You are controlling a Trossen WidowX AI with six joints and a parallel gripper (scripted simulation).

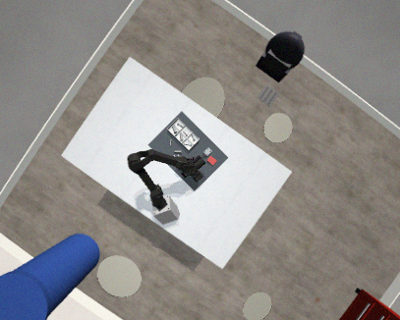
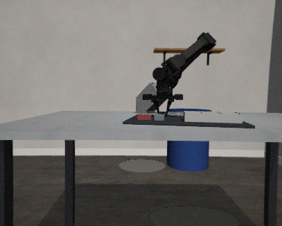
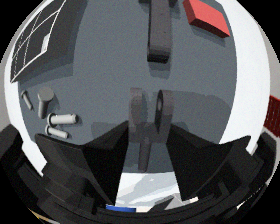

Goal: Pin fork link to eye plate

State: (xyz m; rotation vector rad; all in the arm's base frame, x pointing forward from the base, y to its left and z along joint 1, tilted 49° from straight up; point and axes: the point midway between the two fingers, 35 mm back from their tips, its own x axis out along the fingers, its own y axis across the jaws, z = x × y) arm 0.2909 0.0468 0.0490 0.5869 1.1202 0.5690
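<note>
My gripper is now 3 cm above the fork link. Also, from my hand: grey pin (1 cm behind, 10 cm to the left, 3 cm below); then dark mat (6 cm ahead, 11 cm to the left, 5 cm below); then eye plate (8 cm ahead, 1 cm to the left, 3 cm below).
</note>
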